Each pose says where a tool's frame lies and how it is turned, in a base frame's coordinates. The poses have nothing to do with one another.
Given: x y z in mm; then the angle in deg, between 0 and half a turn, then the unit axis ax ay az.
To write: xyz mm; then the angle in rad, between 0 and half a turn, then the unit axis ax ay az. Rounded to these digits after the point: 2 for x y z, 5 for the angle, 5 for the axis.
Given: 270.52 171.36 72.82 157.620 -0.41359 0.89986 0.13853
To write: 270.52 171.36 72.82 2.75099 -0.41359 0.89986 0.13853
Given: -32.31 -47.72 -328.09 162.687 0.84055 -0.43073 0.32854
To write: -32.31 -47.72 -328.09 2.83942 0.84055 -0.43073 0.32854
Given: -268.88 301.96 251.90 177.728 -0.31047 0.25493 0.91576
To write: -268.88 301.96 251.90 3.10194 -0.31047 0.25493 0.91576
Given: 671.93 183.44 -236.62 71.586 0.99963 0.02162 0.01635
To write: 671.93 183.44 -236.62 1.24941 0.99963 0.02162 0.01635
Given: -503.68 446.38 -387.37 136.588 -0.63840 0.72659 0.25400
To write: -503.68 446.38 -387.37 2.38391 -0.63840 0.72659 0.25400
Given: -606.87 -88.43 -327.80 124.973 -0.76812 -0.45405 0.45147
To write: -606.87 -88.43 -327.80 2.18119 -0.76812 -0.45405 0.45147
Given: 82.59 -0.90 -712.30 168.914 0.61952 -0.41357 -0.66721
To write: 82.59 -0.90 -712.30 2.94811 0.61952 -0.41357 -0.66721
